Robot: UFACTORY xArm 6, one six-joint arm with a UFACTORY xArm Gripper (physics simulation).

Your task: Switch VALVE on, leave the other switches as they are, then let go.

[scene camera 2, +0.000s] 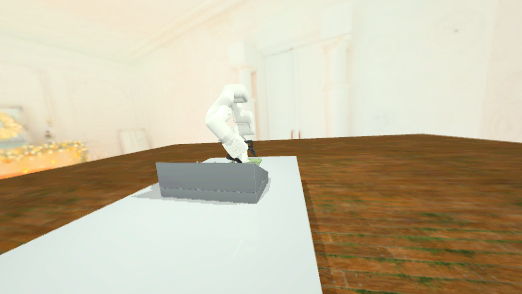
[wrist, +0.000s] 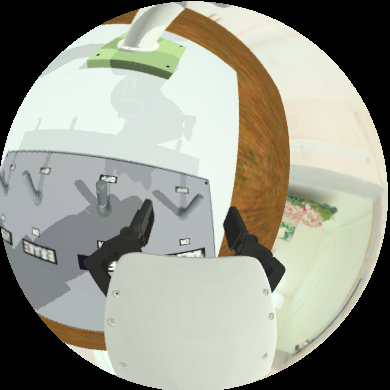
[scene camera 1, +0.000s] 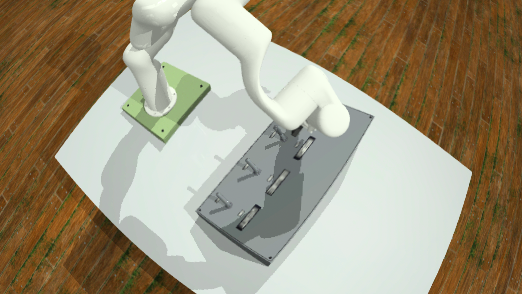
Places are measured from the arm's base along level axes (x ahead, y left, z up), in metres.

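Pixels of known places: gripper, between the fingertips: (scene camera 2: 248, 159) (wrist: 190, 212); arm's base, origin of its link: (scene camera 2: 242, 161) (scene camera 1: 160, 101).
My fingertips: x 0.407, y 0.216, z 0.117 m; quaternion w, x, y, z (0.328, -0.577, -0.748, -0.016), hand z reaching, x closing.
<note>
Ahead of a thing's pixels: the offset from my fingertips to its top centre. "*": to the spot under its first point.
A grey sloped switch panel (scene camera 1: 327, 155) (scene camera 2: 207, 177) (wrist: 82, 295) stands on the table. In the wrist view, the VALVE lever {0.002 m back, 0.024 m left, 0.013 m down} (wrist: 193, 205) is the rightmost one and leans to the OFF side, toward the robot base. Its ON label {* 0.057 m ahead, 0.027 m left, 0.031 m down} (wrist: 185, 241) shows, and the VALVE nameplate {* 0.076 m ahead, 0.033 m left, 0.022 m down} (wrist: 189, 253) is partly covered by my gripper. My gripper (wrist: 190, 212) is open and empty, its fingers apart on either side of the VALVE lever in that view. How far the fingertips are from the panel is unclear. In scene camera 1 the arm hides the VALVE lever.
The FEED lever {0.001 m ahead, 0.096 m right, 0.013 m down} (scene camera 1: 279, 134) (wrist: 102, 196) stands left of my left finger in the wrist view. Beyond it are the BRAKE lever {0.004 m ahead, 0.216 m right, 0.013 m down} (scene camera 1: 252, 167) (wrist: 32, 189) and the VENT lever {0.007 m ahead, 0.336 m right, 0.013 m down} (scene camera 1: 224, 201). The green base plate (scene camera 1: 187, 102) (wrist: 170, 57) lies behind the panel.
</note>
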